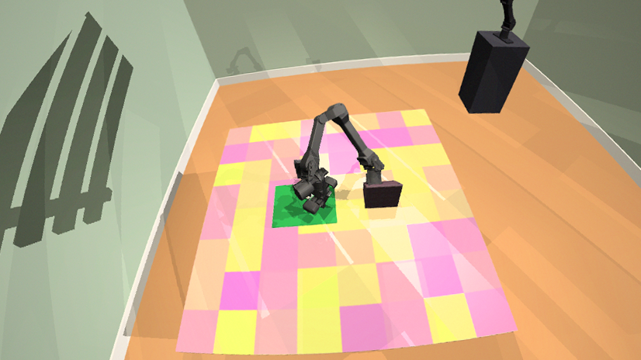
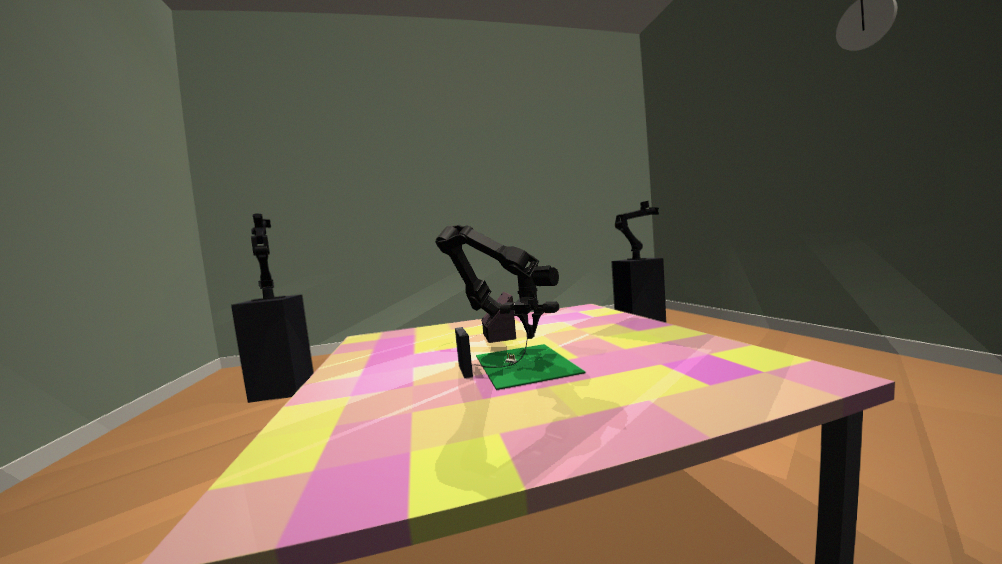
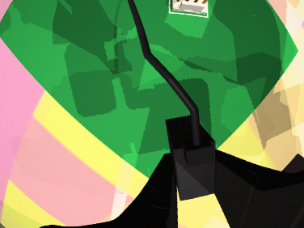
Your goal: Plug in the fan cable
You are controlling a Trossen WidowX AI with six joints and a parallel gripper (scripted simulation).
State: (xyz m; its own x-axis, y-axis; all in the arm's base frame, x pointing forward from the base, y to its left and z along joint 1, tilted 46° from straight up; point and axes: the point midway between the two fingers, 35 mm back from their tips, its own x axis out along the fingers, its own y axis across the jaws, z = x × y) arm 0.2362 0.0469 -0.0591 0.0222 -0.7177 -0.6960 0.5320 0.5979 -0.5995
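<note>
My gripper tip is 10 cm short of the green board, 8 cm above it and 5 cm to the left of it. The rest, counted from my gripper tip: dark plug (1 cm ahead, 1 cm above); black fan (22 cm to the right, 9 cm ahead).
</note>
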